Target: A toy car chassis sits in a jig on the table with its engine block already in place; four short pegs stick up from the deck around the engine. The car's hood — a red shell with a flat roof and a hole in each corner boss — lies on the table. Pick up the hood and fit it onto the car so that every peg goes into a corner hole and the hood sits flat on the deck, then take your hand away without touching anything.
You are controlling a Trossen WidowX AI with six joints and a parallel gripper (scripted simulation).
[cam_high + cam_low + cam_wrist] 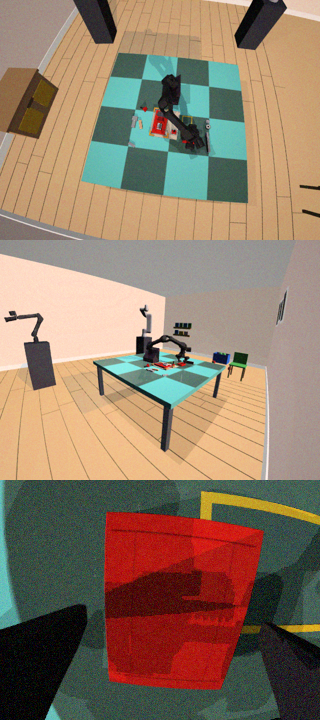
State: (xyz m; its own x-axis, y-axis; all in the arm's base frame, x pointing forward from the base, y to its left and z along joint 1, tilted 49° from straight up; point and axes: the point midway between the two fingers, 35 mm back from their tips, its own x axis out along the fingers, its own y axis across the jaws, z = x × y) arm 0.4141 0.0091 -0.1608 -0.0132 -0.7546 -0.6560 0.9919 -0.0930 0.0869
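The red hood lies 1 cm below my gripper tip. Round my gripper tip: grey bar 15 cm to the left, 2 cm ahead, 1 cm below; jig 21 cm to the right, 12 cm behind, 2 cm below; wheel 16 cm to the left, 11 cm behind, 2 cm below.
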